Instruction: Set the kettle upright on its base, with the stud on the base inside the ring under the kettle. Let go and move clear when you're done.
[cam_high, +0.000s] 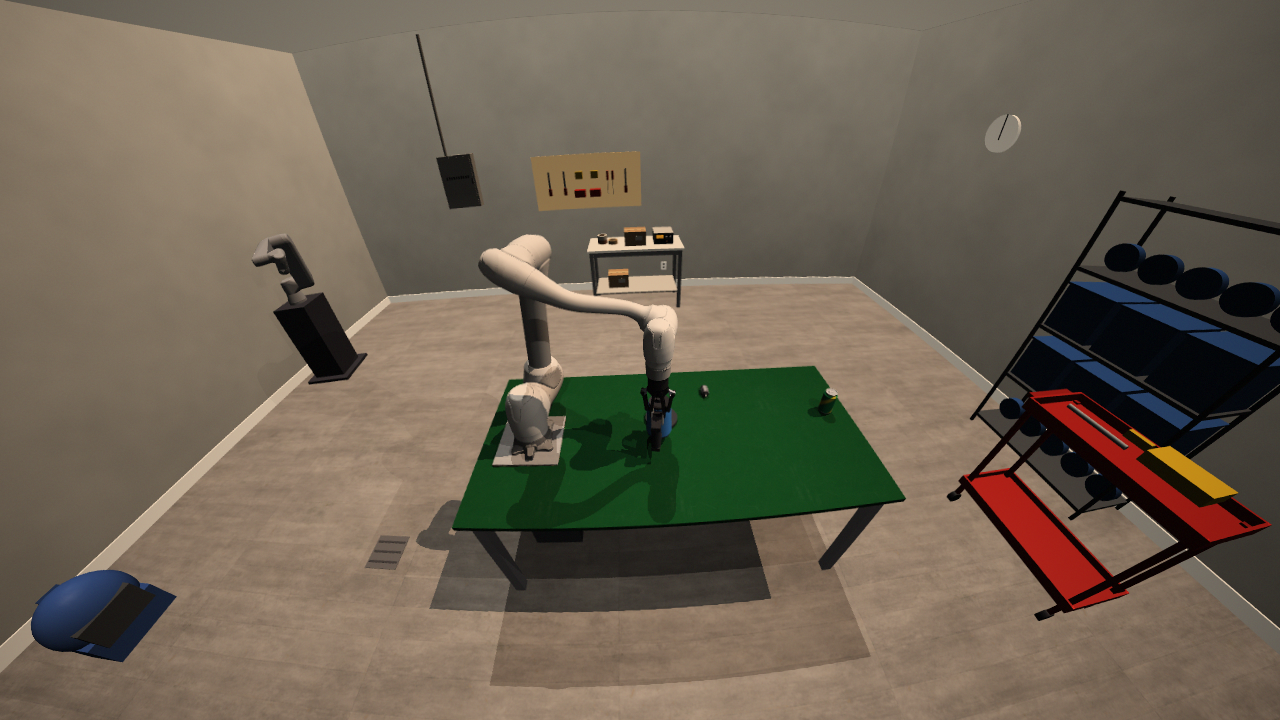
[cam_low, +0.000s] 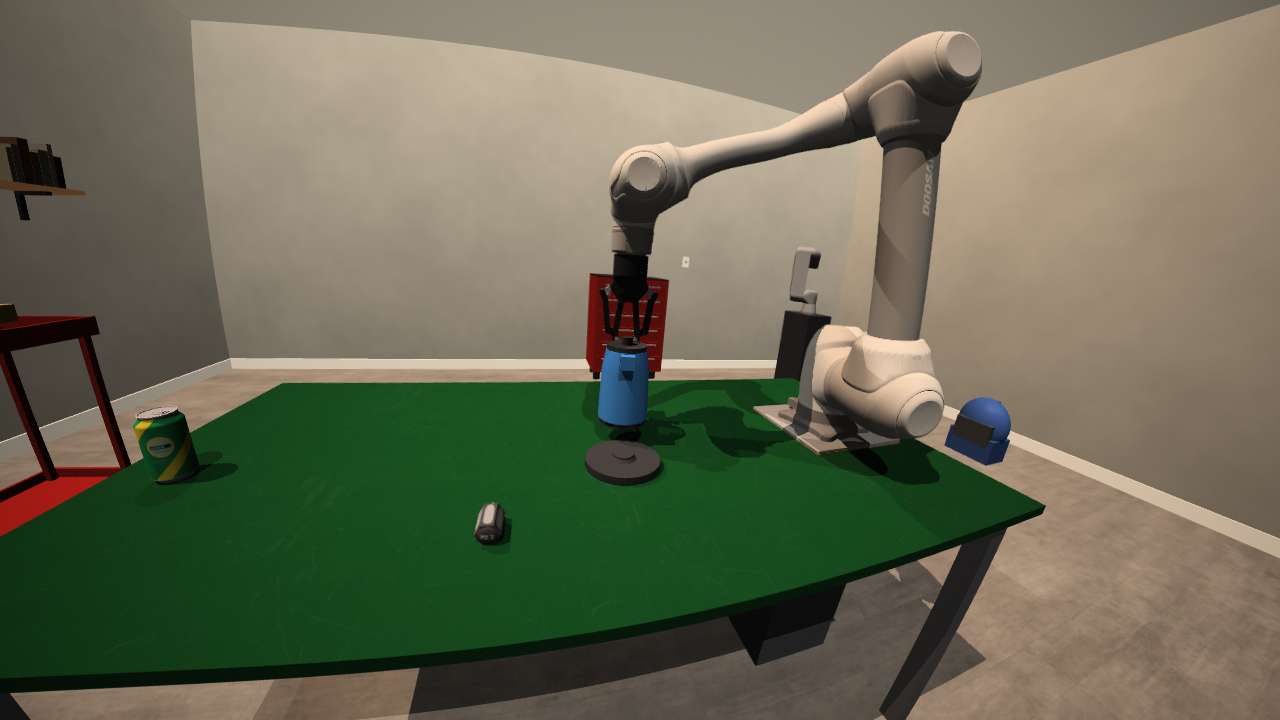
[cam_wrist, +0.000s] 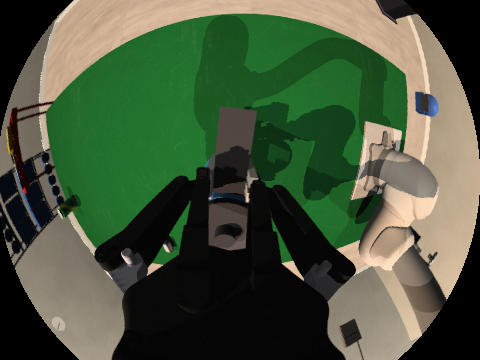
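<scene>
Right now my hand is 10 mm short of the blue kettle, 30 mm to the right of it and 50 mm above it. Also, from my hand: yellow can (860 mm ahead, 50 mm to the left, 130 mm below); dark round base (60 mm ahead, 170 mm to the left, 180 mm below).
</scene>
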